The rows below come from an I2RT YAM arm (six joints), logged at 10 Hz.
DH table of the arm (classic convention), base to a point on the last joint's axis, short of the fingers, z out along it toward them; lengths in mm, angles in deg. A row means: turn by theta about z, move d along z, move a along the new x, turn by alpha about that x. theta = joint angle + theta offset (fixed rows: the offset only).
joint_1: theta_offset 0, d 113.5, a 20, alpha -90
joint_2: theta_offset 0, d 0, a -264, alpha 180
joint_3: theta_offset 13.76, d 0, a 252.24, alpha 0
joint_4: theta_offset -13.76, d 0, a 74, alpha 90
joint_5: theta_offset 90, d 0, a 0, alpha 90
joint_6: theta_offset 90, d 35.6, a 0, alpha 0
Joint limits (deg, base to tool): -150..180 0..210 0..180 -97..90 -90..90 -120..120
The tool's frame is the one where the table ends.
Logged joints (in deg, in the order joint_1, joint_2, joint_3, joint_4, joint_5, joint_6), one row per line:
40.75 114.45 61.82 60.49 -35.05 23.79
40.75 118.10 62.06 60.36 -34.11 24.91
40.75 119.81 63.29 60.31 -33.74 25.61
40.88 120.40 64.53 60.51 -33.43 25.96
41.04 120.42 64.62 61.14 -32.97 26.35
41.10 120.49 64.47 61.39 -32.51 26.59
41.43 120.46 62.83 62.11 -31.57 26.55
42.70 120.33 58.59 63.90 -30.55 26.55
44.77 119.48 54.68 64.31 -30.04 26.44
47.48 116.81 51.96 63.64 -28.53 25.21
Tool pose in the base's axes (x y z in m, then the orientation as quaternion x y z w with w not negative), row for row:
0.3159 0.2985 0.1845 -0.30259 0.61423 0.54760 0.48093
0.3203 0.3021 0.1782 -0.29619 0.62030 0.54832 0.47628
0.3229 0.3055 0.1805 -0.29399 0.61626 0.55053 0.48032
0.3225 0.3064 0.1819 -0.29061 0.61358 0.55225 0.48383
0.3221 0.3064 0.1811 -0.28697 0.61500 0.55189 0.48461
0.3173 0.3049 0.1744 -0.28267 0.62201 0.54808 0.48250
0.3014 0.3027 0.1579 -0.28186 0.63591 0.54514 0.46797
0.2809 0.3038 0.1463 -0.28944 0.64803 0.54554 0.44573
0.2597 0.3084 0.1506 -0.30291 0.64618 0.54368 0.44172
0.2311 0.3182 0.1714 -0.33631 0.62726 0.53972 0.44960
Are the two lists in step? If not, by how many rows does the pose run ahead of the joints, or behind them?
The pose runs 1 row ahead of the joints: the pose in row i belongs to the joints in row i + 1.
